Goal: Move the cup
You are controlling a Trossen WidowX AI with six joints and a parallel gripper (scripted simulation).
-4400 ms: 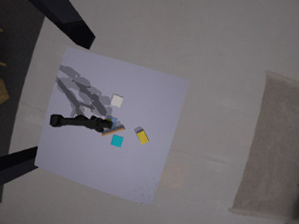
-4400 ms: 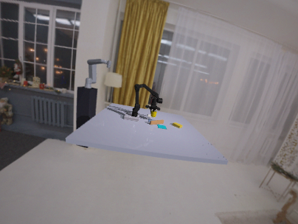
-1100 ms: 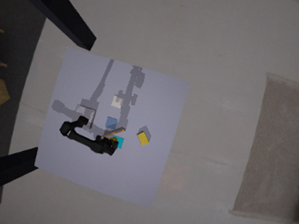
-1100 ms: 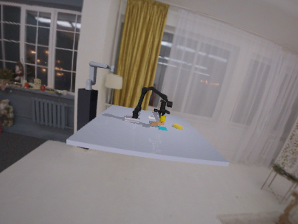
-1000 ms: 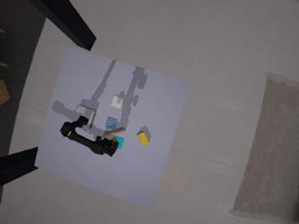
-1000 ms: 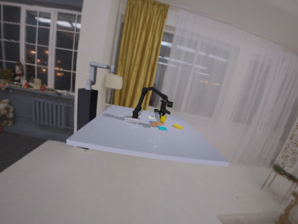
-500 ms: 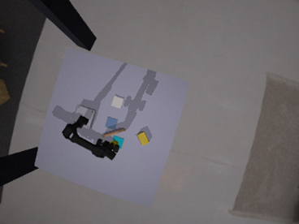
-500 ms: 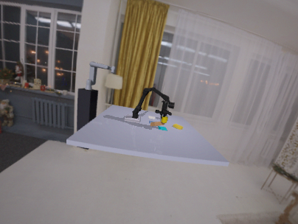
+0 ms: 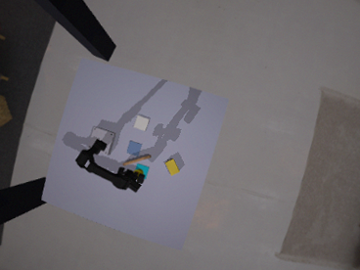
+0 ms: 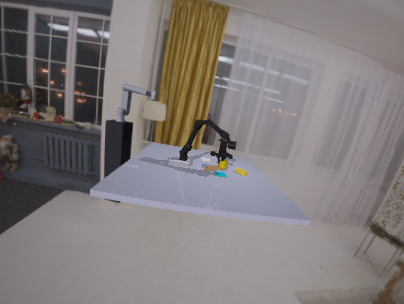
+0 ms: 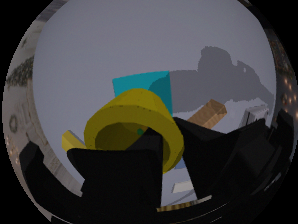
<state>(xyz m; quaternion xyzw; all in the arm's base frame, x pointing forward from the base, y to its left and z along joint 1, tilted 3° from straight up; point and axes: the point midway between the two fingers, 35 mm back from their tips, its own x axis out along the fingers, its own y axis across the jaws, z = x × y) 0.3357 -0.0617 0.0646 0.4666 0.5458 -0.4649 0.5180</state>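
Right now the cyan pad is 100 mm below my gripper tip and 30 mm ahead of it. The rest, counted from my gripper tip: thin wooden bar (80 mm below, 70 mm to the left, 40 mm behind); yellow cup (20 mm ahead); white square (350 mm to the left, 130 mm behind, 90 mm below).
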